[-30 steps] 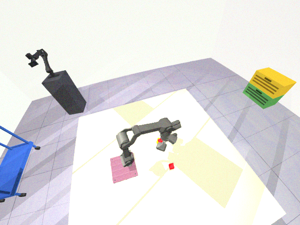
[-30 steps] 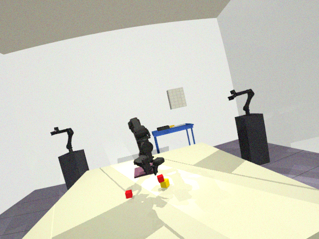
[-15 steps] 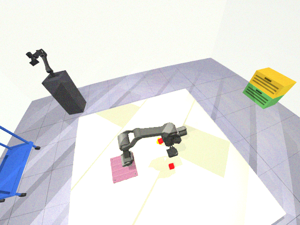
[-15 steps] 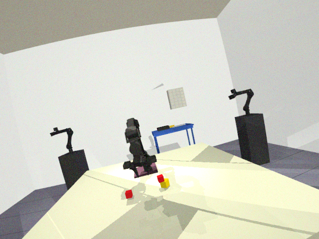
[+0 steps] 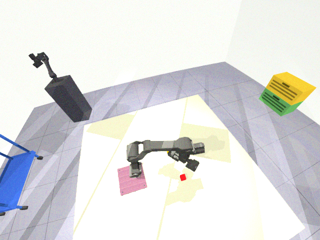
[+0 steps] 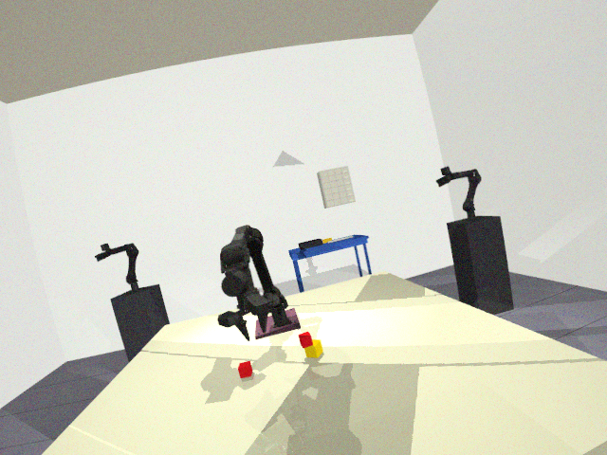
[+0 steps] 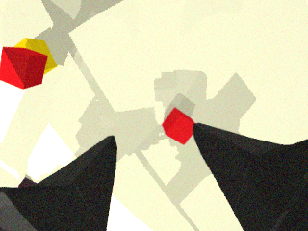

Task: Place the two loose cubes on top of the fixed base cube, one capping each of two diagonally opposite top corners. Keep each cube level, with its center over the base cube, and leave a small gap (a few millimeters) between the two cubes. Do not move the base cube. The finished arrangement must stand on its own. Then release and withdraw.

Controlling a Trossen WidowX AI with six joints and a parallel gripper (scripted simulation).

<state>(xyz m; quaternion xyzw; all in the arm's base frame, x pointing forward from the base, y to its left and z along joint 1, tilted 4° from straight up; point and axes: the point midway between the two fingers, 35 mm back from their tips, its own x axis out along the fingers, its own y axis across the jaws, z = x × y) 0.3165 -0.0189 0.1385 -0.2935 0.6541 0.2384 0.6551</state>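
Right now the yellow base cube is 15 cm to the left of my gripper tip, 9 cm below it and 4 cm behind it.
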